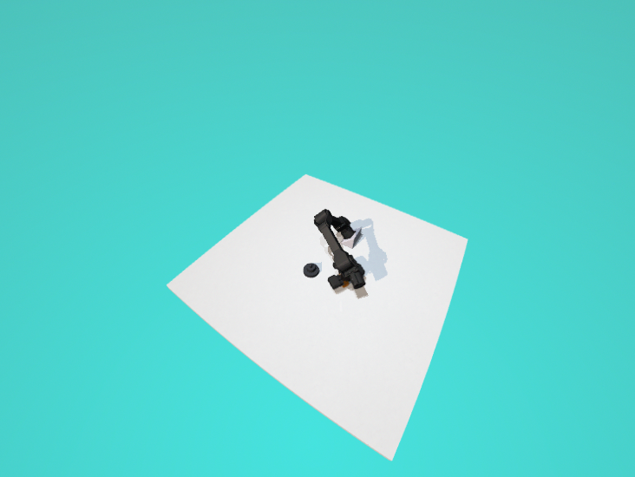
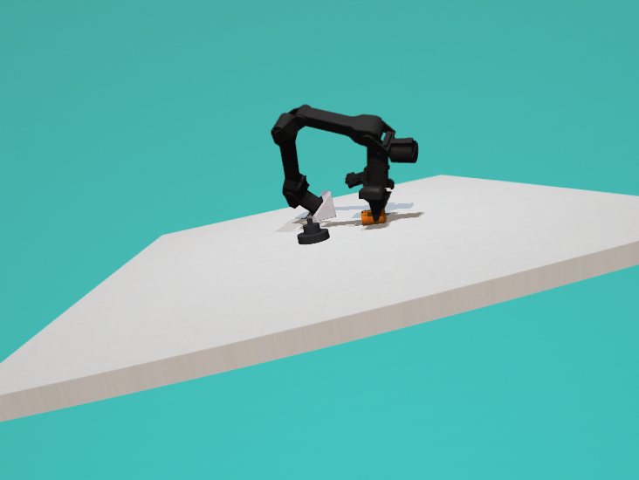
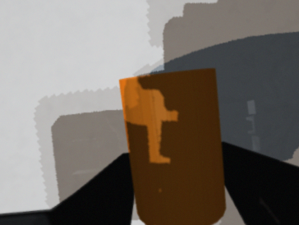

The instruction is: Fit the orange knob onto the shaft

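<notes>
Now: the pedestal 40 mm ahead of my gripper tip, 180 mm to the right of it and 20 mm above it. Also, from my gripper tip: orange knob (10 mm to the right, 10 mm above).
</notes>
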